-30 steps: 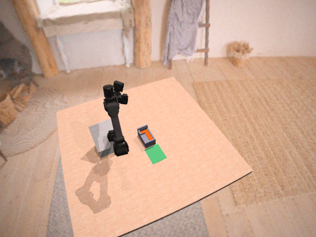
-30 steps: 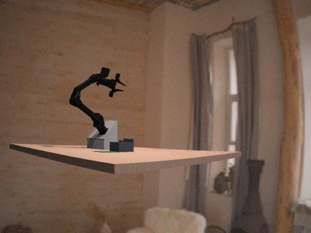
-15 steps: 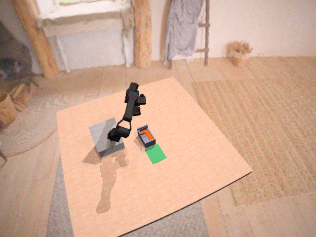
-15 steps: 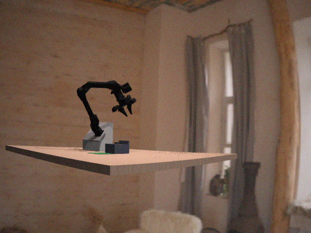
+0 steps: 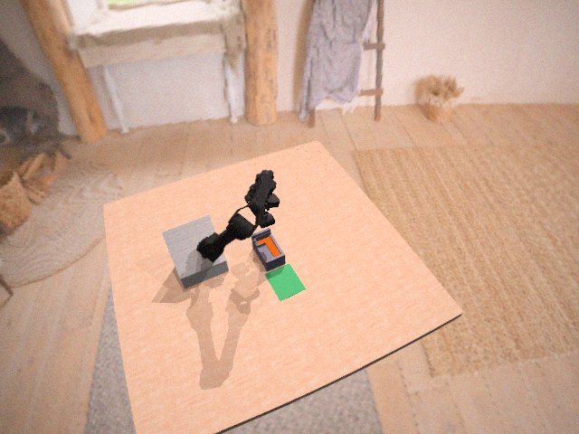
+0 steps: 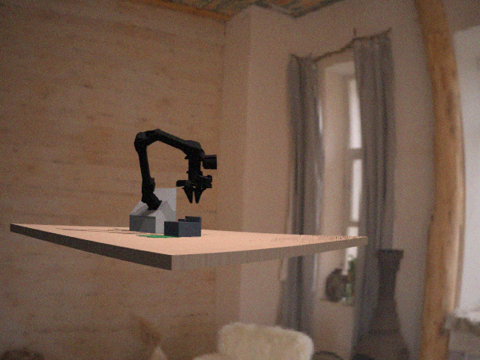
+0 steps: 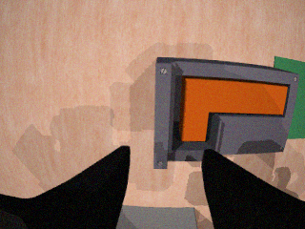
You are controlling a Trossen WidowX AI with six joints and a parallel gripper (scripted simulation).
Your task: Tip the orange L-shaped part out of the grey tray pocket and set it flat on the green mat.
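Right now my gripper tip is 100 mm above the orange L-shaped part, 60 mm to the left of it and 10 mm past it. The rest, counted from my gripper tip: green mat 220 mm to the right, 160 mm below, 20 mm behind.
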